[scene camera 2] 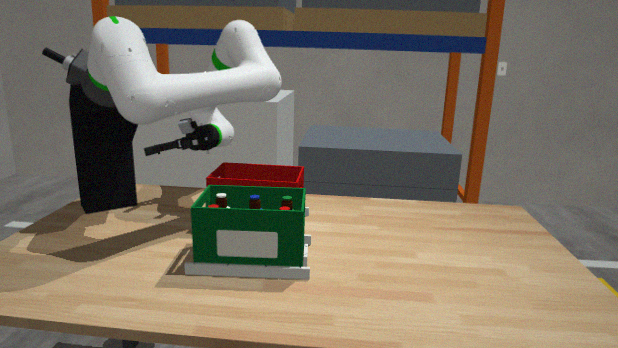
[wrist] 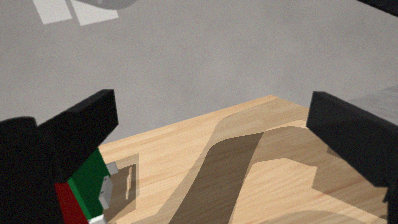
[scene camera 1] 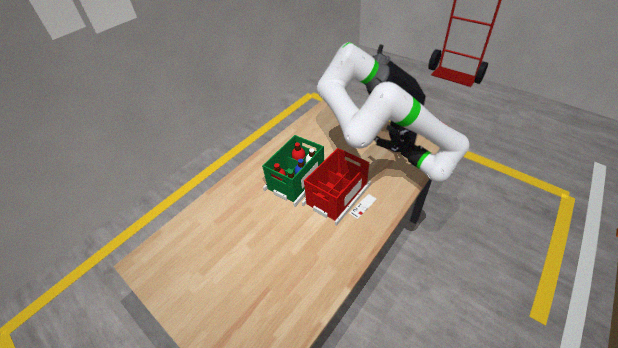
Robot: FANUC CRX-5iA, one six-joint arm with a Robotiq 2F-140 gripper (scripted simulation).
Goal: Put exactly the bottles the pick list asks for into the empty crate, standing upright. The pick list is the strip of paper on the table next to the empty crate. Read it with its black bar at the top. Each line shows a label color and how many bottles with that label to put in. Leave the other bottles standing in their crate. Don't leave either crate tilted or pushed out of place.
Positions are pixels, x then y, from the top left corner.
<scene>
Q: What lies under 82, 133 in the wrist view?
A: The gripper.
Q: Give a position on a red crate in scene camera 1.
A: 332, 186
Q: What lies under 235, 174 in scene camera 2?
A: A red crate.
</scene>
